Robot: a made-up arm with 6 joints. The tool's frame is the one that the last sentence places. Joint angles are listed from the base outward.
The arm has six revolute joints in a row. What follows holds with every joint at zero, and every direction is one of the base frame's.
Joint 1 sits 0.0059 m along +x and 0.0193 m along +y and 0.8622 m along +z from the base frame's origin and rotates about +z.
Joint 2 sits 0.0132 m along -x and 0.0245 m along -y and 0.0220 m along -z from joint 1 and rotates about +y.
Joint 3 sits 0.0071 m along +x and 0.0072 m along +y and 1.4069 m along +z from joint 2 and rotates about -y.
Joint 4 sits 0.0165 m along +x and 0.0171 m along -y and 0.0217 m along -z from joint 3 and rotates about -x.
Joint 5 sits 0.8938 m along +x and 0.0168 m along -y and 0.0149 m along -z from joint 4 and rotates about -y.
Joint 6 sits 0.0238 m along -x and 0.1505 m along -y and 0.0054 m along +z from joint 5 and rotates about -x.
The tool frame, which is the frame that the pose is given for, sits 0.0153 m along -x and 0.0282 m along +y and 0.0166 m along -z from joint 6; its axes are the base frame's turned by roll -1.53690, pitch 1.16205 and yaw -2.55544 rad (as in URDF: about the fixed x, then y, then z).
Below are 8 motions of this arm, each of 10 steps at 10 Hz.
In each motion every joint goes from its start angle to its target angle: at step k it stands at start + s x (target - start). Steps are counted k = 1, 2, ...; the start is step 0. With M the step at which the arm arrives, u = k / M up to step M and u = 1 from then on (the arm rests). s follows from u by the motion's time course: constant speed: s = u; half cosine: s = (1 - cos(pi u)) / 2; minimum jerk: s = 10 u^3 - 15 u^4 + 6 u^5.
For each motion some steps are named. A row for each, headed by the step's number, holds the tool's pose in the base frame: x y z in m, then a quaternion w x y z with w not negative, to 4 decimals.
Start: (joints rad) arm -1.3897 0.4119 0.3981 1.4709 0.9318 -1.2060
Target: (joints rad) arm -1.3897 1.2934 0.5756 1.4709 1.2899 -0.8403
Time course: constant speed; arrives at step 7
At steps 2, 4, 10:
2: 0.2347 -1.7015 1.8694 0.4449 0.2483 0.5831 -0.6328
4: 0.2692 -1.9176 1.4399 0.4544 0.2274 0.6319 -0.5852
10: 0.2861 -2.0439 0.7188 0.4791 0.2131 0.6863 -0.5040

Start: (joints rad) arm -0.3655 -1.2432 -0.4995 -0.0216 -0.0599 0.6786
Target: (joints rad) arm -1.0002 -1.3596 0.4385 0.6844 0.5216 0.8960
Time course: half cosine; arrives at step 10
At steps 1, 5, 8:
1: -0.6933 0.0946 1.8576 0.5806 0.2926 0.1893 -0.7358
5: -0.9681 0.5525 2.0556 0.4118 0.3263 -0.2949 -0.7981
8: -1.0529 1.1303 2.0344 0.1698 0.2375 -0.6477 -0.7037

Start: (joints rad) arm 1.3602 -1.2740 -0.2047 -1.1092 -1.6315 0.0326
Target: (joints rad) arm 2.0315 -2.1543 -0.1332 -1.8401 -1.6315 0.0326
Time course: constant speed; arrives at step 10
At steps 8, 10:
8: 0.4886 -1.2757 1.2015 0.4355 -0.6283 -0.0306 0.6439
10: 0.6635 -1.2580 0.9527 0.4041 -0.5647 -0.1719 0.6988

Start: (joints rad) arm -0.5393 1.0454 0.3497 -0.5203 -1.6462 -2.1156
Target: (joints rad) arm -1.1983 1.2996 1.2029 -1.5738 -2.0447 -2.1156
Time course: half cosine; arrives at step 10
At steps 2, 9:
2: 1.4911 -1.2228 0.8592 0.8265 -0.5192 -0.1976 -0.0907
9: 0.8304 -2.1033 0.9237 0.6626 -0.2973 -0.3881 -0.5675

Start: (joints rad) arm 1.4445 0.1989 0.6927 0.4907 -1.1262 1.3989
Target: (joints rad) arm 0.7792 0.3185 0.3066 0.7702 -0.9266 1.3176
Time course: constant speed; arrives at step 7
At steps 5, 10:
5: 0.8442 0.9424 2.3960 0.5297 -0.6046 -0.0658 -0.5913
10: 1.0444 0.8195 2.2654 0.4431 -0.6382 -0.0458 -0.6279

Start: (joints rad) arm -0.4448 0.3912 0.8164 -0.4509 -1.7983 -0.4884
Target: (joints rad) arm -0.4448 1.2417 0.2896 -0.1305 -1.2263 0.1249
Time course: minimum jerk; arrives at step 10
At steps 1, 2, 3, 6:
1: 1.2059 -0.7359 2.4500 0.1469 -0.1786 -0.9456 0.2287
2: 1.2692 -0.7671 2.3676 0.1613 -0.1700 -0.9440 0.2324
3: 1.3891 -0.8261 2.1820 0.1917 -0.1491 -0.9397 0.2408
6: 1.6606 -0.9620 1.1593 0.3269 0.0091 -0.9045 0.2736

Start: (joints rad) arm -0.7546 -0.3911 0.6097 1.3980 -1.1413 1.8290
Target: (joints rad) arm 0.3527 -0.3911 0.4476 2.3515 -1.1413 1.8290
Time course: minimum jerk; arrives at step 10
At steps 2, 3, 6, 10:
2: -0.1789 0.1155 2.9709 0.4928 0.3901 -0.1084 0.7702
3: -0.1666 0.1018 2.9649 0.4891 0.4010 -0.0770 0.7707
6: -0.0945 0.0843 2.9149 0.4731 0.4006 0.0971 0.7786
10: -0.0634 0.1101 2.8663 0.4628 0.3504 0.2026 0.7886

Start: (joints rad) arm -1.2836 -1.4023 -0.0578 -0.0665 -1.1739 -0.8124
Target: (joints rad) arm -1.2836 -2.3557 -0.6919 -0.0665 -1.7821 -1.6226
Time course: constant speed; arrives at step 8
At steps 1, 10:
1: -0.5127 1.1648 1.8149 0.3119 0.8034 0.3894 -0.3250
10: -0.4815 1.0080 0.8004 0.2168 0.9096 0.3543 0.0089

